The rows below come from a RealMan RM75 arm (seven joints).
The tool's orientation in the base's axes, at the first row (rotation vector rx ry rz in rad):
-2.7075 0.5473 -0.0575
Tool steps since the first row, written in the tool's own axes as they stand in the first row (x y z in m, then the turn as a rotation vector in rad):
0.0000 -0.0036 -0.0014 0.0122 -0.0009 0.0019
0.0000 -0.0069 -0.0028 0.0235 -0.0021 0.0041
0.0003 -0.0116 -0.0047 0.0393 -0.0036 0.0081
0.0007 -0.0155 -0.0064 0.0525 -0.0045 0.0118
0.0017 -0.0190 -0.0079 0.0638 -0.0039 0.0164
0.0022 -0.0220 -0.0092 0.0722 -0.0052 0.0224
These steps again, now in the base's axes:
0.0012 0.0026 0.0026 0.0118 -0.0032 -0.0018
0.0022 0.0049 0.0052 0.0229 -0.0057 -0.0038
0.0040 0.0081 0.0086 0.0385 -0.0091 -0.0075
0.0056 0.0107 0.0117 0.0515 -0.0120 -0.0111
0.0076 0.0128 0.0143 0.0622 -0.0152 -0.0159
0.0091 0.0147 0.0166 0.0711 -0.0152 -0.0213

